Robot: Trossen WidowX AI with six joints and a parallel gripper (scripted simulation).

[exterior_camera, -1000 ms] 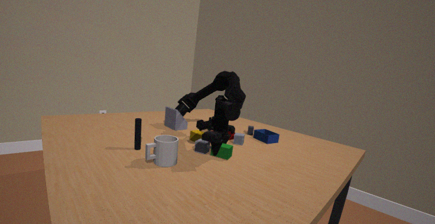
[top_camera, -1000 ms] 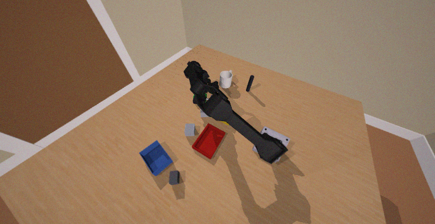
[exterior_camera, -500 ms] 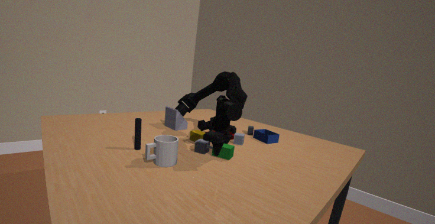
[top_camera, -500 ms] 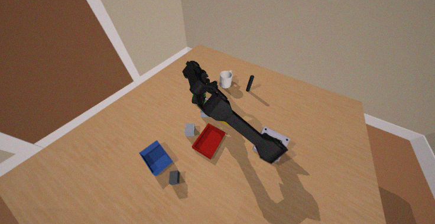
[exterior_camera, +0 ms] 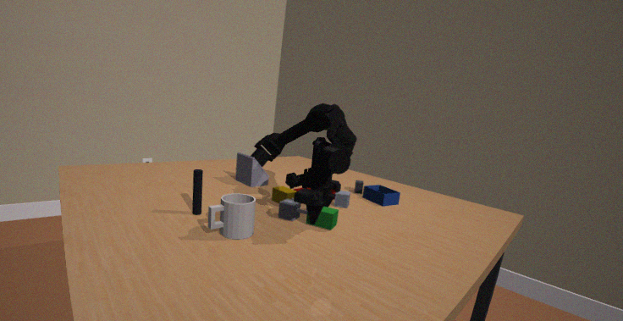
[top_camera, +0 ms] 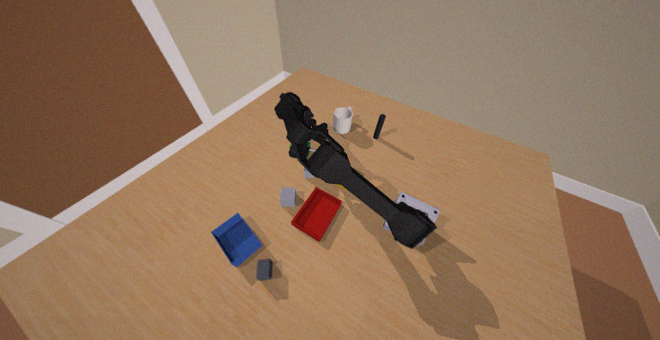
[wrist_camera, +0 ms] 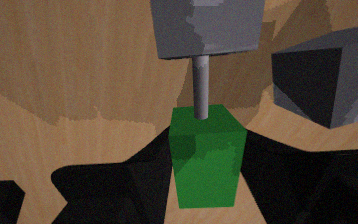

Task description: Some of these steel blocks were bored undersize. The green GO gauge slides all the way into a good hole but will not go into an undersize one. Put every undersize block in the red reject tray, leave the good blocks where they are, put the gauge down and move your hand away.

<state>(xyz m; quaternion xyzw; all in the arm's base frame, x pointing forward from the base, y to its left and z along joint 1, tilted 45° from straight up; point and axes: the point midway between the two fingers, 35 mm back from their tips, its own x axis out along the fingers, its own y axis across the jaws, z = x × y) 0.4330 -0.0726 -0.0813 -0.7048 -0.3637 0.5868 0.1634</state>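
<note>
My gripper tip is 70 mm to the right of the steel block, 70 mm past it and 10 mm below it. From my gripper tip the other things lie so: mug (220 mm to the right, 70 mm behind, 30 mm above); then yellow gauge (160 mm behind, 50 mm to the left, 10 mm above); then green gauge (20 mm above, 10 mm behind).
</note>
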